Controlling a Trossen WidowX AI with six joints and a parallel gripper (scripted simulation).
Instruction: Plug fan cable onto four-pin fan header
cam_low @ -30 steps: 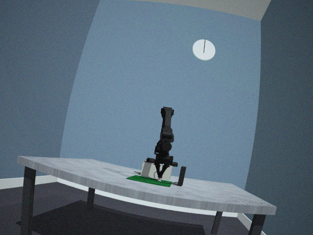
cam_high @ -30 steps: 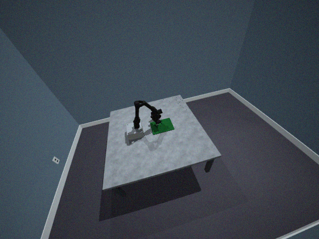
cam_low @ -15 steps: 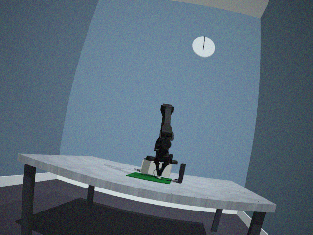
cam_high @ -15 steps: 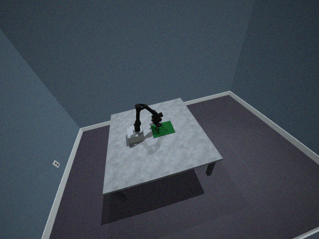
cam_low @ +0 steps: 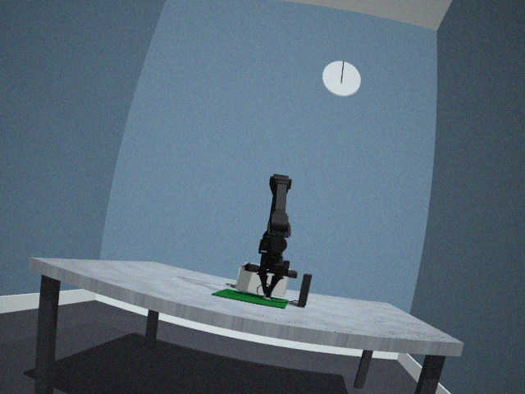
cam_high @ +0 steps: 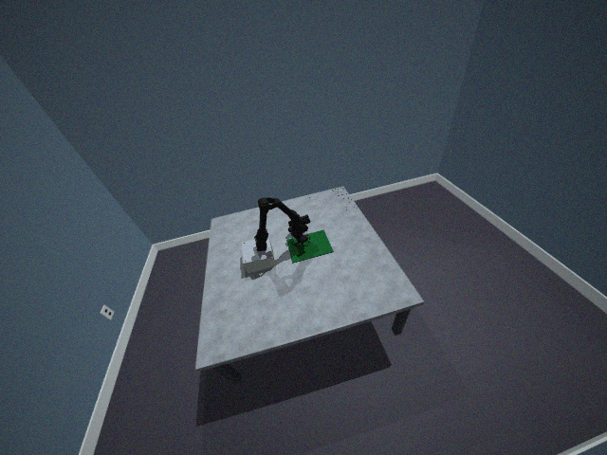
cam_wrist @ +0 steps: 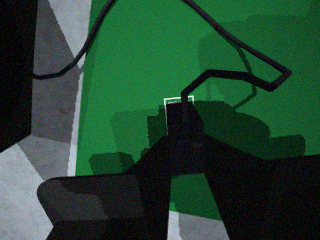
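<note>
My gripper tip is now 10 mm short of the black fan plug and 10 mm below it. From my gripper tip the other things lie so: board 70 mm ahead, 30 mm to the right, 40 mm below; square black fan 10 mm behind, 130 mm to the left, 40 mm above.
</note>
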